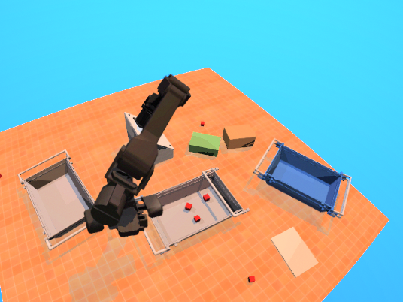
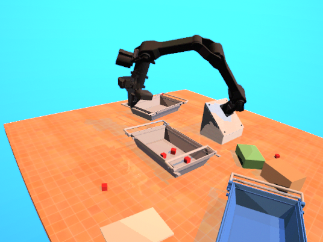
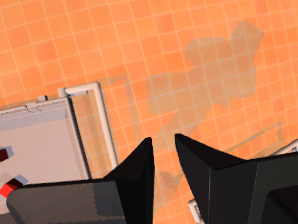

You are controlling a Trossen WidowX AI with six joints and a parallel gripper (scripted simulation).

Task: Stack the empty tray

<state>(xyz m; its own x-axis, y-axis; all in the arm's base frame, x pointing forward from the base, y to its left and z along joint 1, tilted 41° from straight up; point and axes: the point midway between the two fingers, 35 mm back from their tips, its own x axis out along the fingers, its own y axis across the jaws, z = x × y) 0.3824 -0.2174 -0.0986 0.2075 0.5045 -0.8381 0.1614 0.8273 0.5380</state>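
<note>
The grey tray is 29 cm behind my gripper tip, 15 cm to the right of it and 9 cm below it. The rest, counted from my gripper tip: red cube: 27 cm ahead, 25 cm to the left, 13 cm below; beige sheet: 29 cm ahead, 43 cm to the left, 13 cm below; green box: 25 cm behind, 45 cm to the left, 11 cm below.
</note>
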